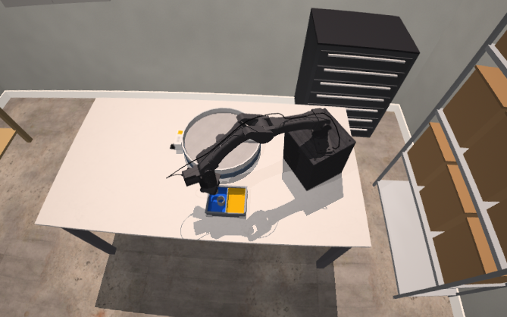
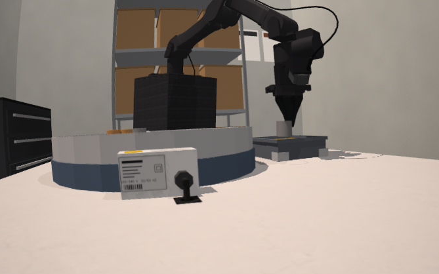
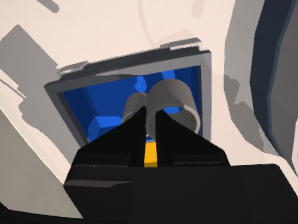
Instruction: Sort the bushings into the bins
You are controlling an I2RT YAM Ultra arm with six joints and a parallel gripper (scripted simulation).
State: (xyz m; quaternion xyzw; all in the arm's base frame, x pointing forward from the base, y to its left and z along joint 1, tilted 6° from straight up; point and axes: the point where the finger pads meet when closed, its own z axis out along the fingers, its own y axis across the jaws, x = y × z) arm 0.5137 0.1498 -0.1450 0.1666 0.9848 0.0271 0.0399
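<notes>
Right now my hand is 20 mm past the blue bin, 20 mm to the right of it and 70 mm above it. The rest, counted from my hand: yellow bin 100 mm behind, 30 mm to the left, 70 mm below; round grey turntable 50 mm behind, 330 mm to the right, 30 mm below.
</notes>
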